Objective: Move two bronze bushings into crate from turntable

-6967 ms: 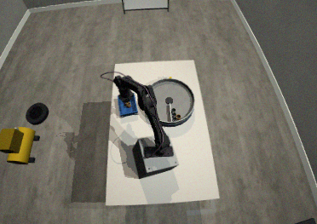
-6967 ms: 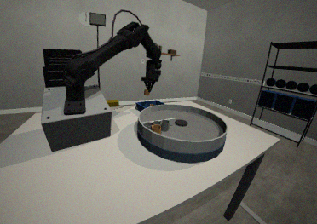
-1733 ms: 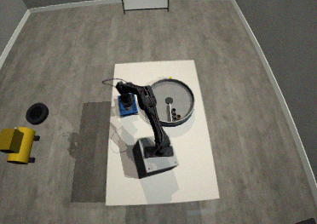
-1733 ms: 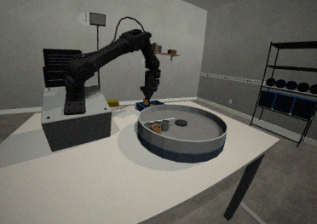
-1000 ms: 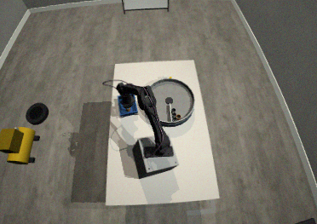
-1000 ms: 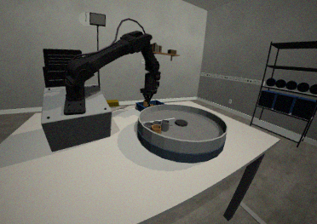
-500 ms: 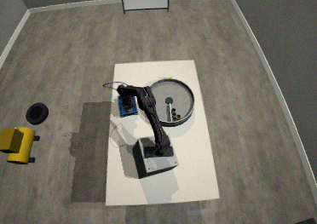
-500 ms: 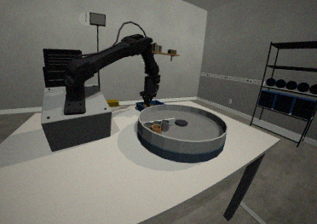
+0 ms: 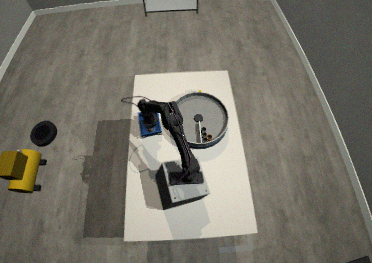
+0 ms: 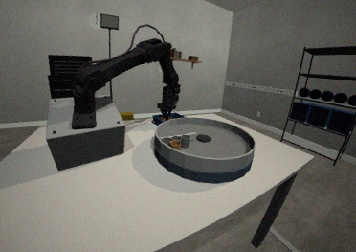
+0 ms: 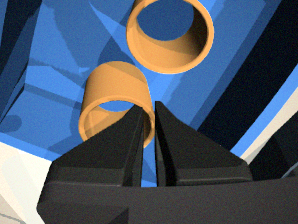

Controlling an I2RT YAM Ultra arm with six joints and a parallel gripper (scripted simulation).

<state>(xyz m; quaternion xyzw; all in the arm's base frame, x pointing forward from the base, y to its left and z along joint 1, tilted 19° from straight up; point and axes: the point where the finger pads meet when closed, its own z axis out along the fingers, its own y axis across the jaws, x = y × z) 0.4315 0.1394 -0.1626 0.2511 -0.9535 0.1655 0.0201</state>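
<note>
Right now the blue crate is 4 cm ahead of my hand, 2 cm to the left of it and 2 cm below it. From my hand the other things lie so: turntable: 2 cm ahead, 33 cm to the right, 1 cm above.
</note>
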